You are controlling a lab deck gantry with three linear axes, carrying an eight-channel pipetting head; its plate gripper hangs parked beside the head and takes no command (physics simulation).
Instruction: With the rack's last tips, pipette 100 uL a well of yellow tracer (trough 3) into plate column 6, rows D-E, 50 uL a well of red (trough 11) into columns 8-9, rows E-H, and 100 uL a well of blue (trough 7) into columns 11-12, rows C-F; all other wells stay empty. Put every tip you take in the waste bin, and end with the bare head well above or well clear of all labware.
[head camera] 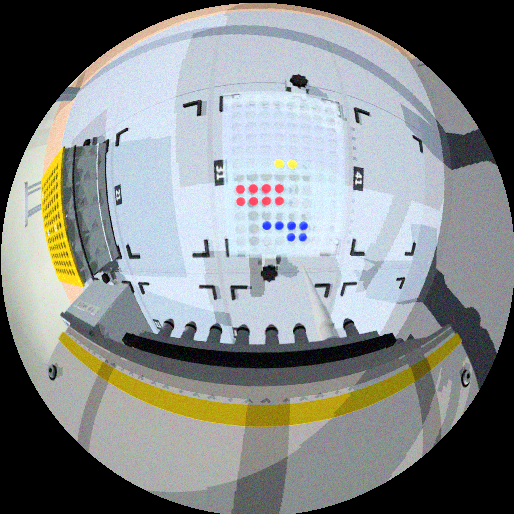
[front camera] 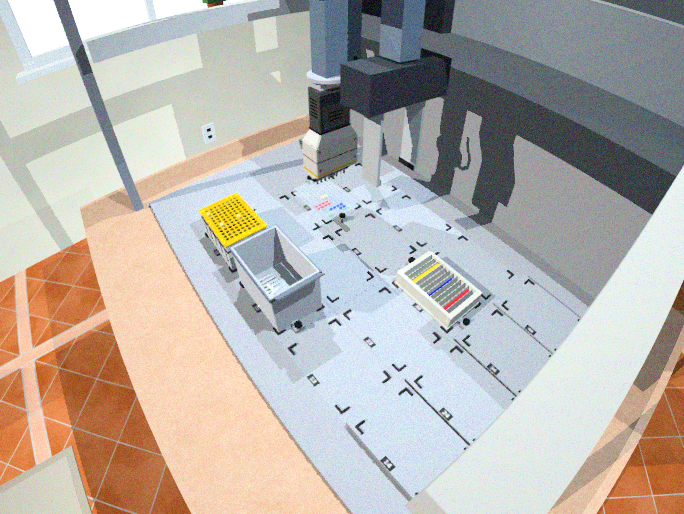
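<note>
The pipetting head (front camera: 330,151) (head camera: 260,372) hangs near the plate (head camera: 227,172). One long pale tip (head camera: 316,300) is on the second nozzle from the right in the head view; no colour shows in it. The other nozzles are bare. The plate shows yellow in column 6, D-E, red in columns 8-9, E-H, and blue in column 11, C-F, and column 12, C-D. The trough block (front camera: 409,290) shows yellow, blue and red liquid. The yellow tip rack (front camera: 235,218) (head camera: 55,215) has mostly empty holes and a few pale spots. My parked plate gripper (front camera: 390,174) is open and empty.
The grey waste bin (front camera: 301,301) (head camera: 102,302) stands against the tip rack, with white pieces inside. Black clamp knobs (front camera: 342,216) (head camera: 269,273) (head camera: 298,80) stand at the plate's edges. More knobs (front camera: 298,324) (front camera: 466,321) stand by the bin and trough block.
</note>
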